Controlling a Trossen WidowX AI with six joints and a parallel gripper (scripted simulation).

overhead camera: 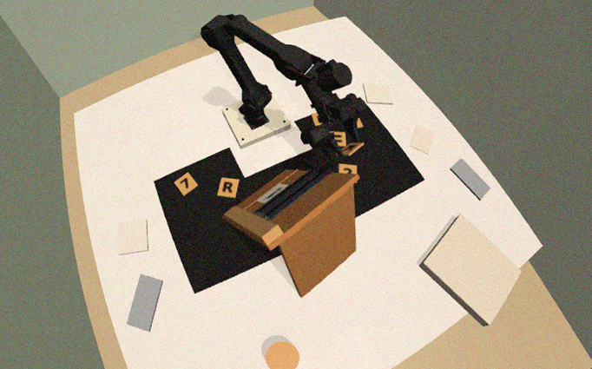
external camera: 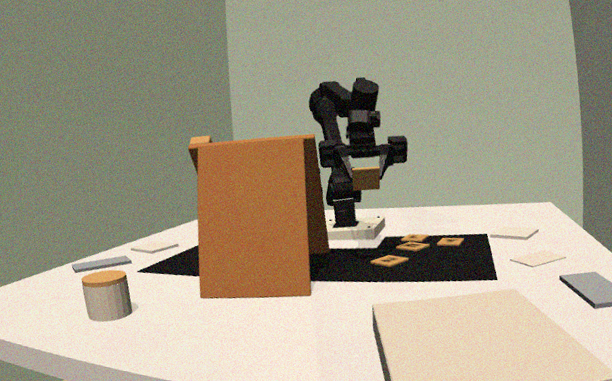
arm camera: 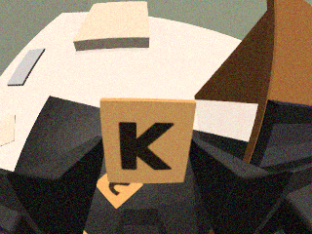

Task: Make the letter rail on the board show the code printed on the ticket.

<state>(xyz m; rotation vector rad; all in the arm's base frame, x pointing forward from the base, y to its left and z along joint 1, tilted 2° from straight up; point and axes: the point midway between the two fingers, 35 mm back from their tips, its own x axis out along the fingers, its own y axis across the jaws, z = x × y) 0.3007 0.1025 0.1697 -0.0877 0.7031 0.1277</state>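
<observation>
Now: the white ticket 30 mm behind my gripper tip, 200 mm to the right of it and 80 mm below it. From my gripper tip the other things lie so: letter tile 20 mm behind, 40 mm to the left, 170 mm below; then black mat 120 mm behind, 120 mm to the right, 180 mm below; then k tile right at my gripper tip.
</observation>
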